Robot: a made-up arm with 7 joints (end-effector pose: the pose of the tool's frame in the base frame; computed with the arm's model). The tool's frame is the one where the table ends. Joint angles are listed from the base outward.
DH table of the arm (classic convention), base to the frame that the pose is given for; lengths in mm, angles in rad. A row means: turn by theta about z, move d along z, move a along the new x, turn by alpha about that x. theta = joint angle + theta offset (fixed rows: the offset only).
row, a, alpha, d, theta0
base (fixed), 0, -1.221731, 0, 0
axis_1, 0, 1.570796, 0, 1.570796
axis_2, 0, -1.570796, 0, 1.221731
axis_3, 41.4, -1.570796, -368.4, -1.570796
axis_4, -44.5, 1.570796, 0, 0
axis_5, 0, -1.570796, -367.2, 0
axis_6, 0, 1.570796, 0, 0
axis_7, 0, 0, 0, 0
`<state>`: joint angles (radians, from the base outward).
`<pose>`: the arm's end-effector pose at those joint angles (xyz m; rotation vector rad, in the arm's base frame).
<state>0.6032 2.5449 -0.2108 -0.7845 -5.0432 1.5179 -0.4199</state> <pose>0.4099 0.4890 0.3172 1.3949 0.7842 0.2748</pose>
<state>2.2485 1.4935 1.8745 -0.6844 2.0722 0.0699 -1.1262</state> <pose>-0.0128 0.6364 0.3402 1.7138 -0.6641 0.0723</pose>
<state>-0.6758 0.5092 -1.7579 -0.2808 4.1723 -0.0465 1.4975</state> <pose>0.4482 0.2198 -0.5467 0.8240 0.0283 -2.3999</pose>
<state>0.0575 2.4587 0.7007 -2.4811 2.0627 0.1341 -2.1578</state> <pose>0.2430 -0.0796 0.1920 -1.0494 0.9191 2.3208</pose>
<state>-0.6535 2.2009 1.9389 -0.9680 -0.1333 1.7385 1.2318</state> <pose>-0.3681 0.3763 0.4478 0.9940 1.9275 -2.1144</pose>
